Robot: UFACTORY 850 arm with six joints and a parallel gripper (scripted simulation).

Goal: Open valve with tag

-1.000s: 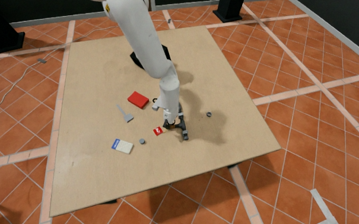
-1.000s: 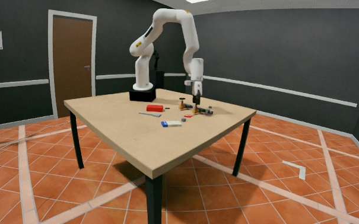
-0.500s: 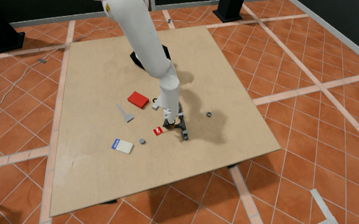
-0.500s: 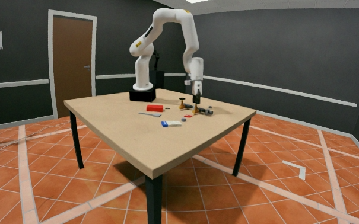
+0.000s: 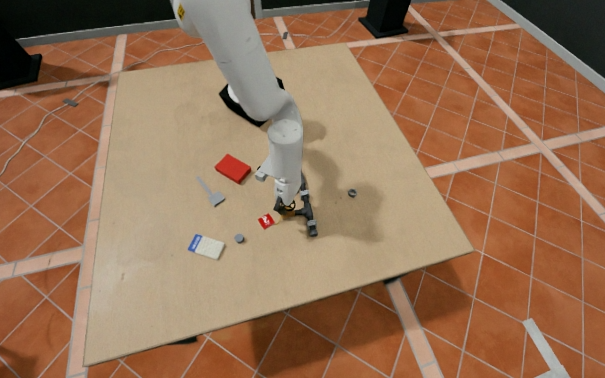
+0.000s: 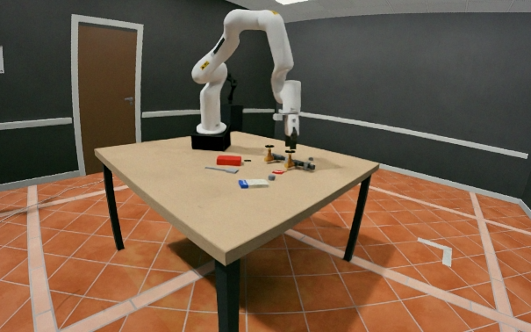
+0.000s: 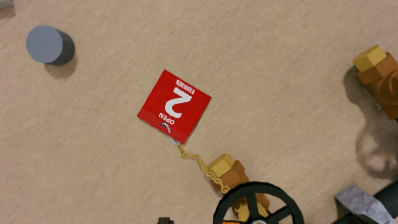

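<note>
The red tag lies 80 mm to the right of my hand and 120 mm below it. The rest, counted from my hand: blue card (10 mm ahead, 310 mm to the right, 110 mm below); then red block (270 mm behind, 140 mm to the right, 100 mm below); then grey scraper (200 mm behind, 250 mm to the right, 110 mm below).
</note>
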